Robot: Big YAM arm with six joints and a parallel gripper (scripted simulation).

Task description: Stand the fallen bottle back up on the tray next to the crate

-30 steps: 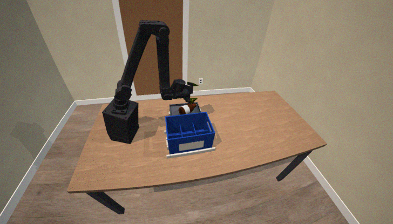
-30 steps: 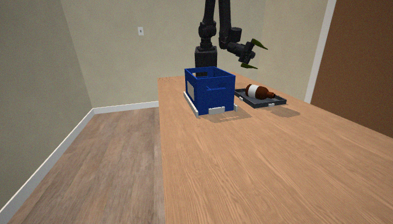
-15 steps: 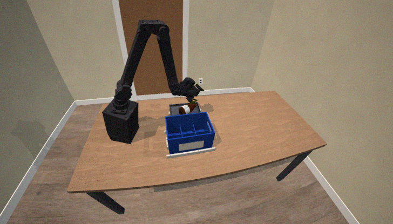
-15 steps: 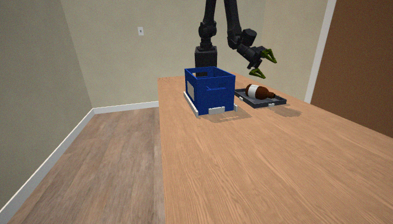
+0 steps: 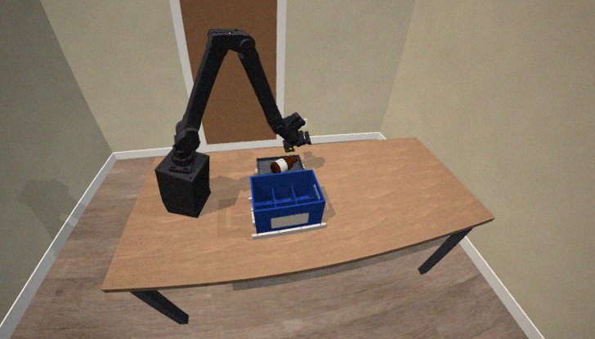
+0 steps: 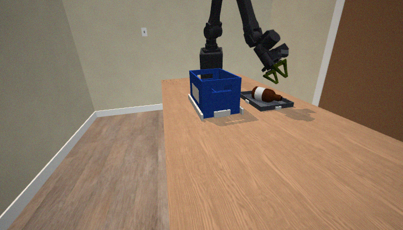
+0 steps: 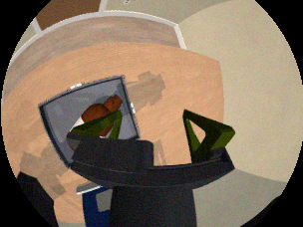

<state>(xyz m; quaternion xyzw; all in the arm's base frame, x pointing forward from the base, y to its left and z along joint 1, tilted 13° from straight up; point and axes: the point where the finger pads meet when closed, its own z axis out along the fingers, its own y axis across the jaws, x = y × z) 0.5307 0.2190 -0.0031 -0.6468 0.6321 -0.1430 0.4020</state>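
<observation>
My gripper is now 80 mm past the brown bottle, 10 mm to the left of it and 110 mm above it. The rest, counted from my hand: dark grey tray (110 mm behind, 10 mm to the right, 140 mm below); then blue crate (110 mm behind, 310 mm to the right, 70 mm below).
</observation>
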